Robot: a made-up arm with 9 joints. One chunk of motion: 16 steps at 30 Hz.
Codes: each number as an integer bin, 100 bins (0 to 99) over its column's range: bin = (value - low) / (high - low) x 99, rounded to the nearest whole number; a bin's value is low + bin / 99 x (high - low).
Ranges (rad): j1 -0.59..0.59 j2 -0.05..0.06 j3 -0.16..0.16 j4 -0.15..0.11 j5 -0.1..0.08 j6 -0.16..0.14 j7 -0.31..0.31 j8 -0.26..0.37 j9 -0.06..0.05
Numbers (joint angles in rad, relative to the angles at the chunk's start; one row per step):
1: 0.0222 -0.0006 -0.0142 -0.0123 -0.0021 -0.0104 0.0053 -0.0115 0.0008
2: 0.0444 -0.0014 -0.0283 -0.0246 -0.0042 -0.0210 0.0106 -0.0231 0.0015
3: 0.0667 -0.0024 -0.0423 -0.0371 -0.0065 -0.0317 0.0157 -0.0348 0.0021
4: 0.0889 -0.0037 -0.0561 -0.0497 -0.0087 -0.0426 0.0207 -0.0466 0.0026
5: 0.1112 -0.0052 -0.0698 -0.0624 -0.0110 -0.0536 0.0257 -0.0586 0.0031
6: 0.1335 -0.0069 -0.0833 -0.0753 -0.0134 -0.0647 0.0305 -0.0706 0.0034
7: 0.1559 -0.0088 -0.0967 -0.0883 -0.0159 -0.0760 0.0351 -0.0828 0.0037
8: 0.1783 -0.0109 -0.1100 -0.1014 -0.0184 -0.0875 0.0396 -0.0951 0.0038
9: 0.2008 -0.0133 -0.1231 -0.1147 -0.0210 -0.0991 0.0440 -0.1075 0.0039
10: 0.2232 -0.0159 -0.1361 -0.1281 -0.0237 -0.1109 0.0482 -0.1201 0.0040
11: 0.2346 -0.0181 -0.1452 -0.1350 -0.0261 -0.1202 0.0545 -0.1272 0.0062
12: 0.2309 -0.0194 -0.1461 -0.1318 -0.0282 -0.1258 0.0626 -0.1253 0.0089
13: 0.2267 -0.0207 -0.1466 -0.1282 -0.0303 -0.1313 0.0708 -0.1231 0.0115
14: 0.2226 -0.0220 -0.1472 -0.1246 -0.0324 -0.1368 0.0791 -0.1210 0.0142
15: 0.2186 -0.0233 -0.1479 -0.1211 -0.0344 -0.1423 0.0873 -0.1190 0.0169
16: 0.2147 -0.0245 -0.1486 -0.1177 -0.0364 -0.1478 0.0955 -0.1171 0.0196
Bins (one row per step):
1: 51 44 45 52 54 49 50 39 55
2: 53 44 41 48 53 46 51 37 55
3: 55 43 36 43 51 42 52 35 56
4: 57 42 32 38 50 39 53 34 56
5: 59 40 28 33 49 35 54 32 57
6: 61 39 24 28 48 31 54 30 57
7: 63 37 20 23 46 28 55 28 57
8: 64 35 15 19 45 24 56 26 57
9: 66 33 11 13 43 20 57 24 58
10: 68 31 7 8 42 16 57 22 58
11: 69 29 5 6 41 13 58 21 60
12: 69 28 4 7 39 11 59 21 62
13: 69 26 4 8 38 9 61 22 64
14: 68 25 4 10 37 8 62 22 67
15: 68 24 4 11 36 6 63 22 69
16: 68 23 4 12 35 4 65 22 72

